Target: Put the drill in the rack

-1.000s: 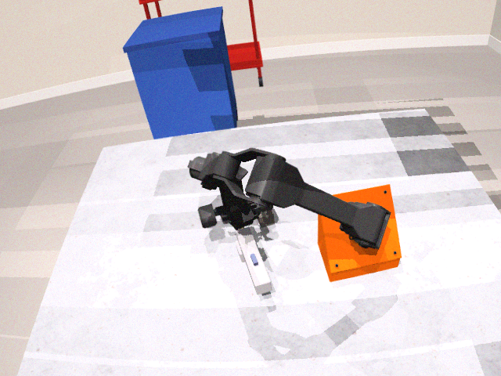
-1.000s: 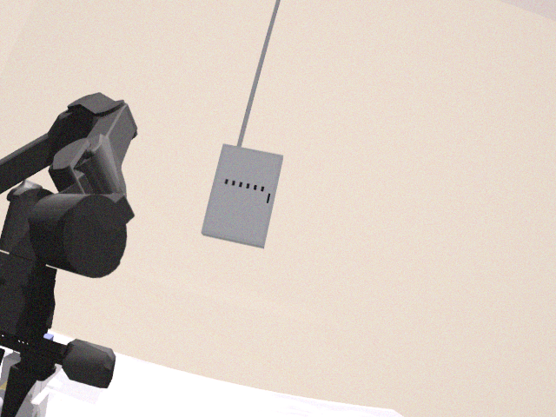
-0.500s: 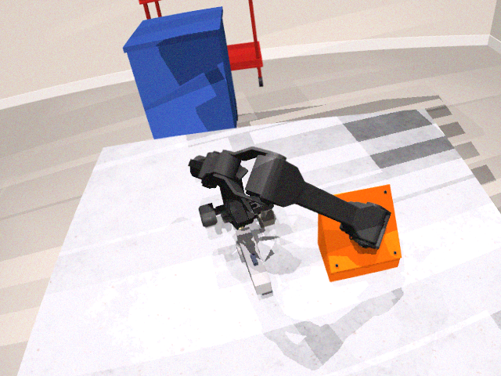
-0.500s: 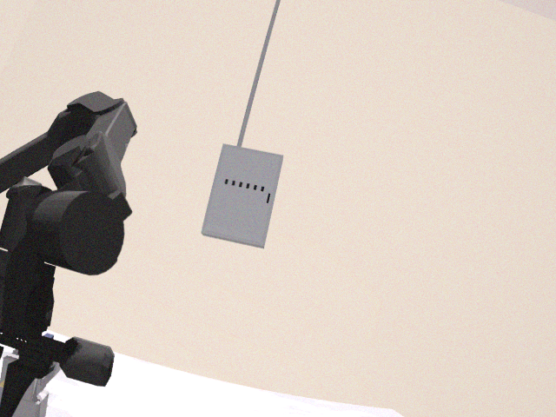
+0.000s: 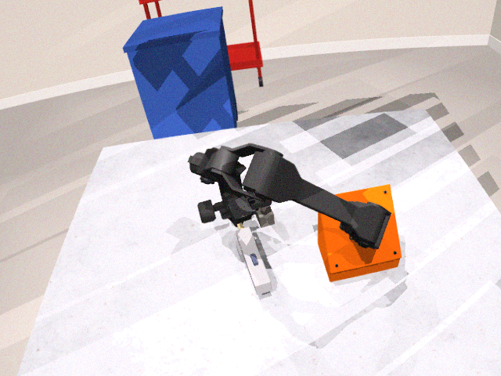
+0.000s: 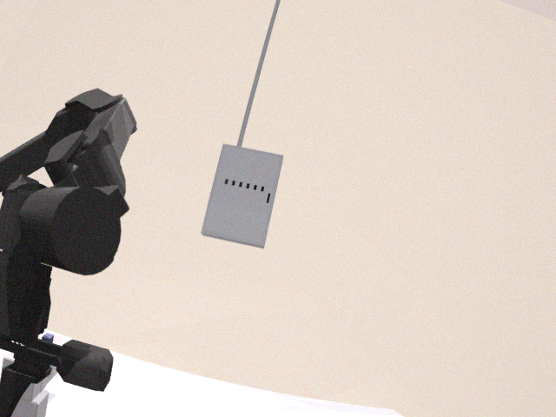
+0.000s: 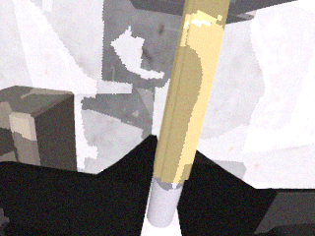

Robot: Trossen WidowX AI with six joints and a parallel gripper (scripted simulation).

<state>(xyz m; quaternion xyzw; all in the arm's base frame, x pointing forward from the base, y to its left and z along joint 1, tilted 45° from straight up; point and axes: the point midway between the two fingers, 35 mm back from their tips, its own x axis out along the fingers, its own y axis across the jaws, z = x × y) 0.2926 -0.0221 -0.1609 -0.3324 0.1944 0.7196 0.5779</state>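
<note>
My gripper tip is now 10 mm past the yellow drill, 40 mm to the right of it and 40 mm below it. Also, from my gripper tip: small blue key: 50 mm behind, 170 mm to the left, 40 mm above; then housing block: 40 mm behind, 150 mm to the left, 40 mm above.
</note>
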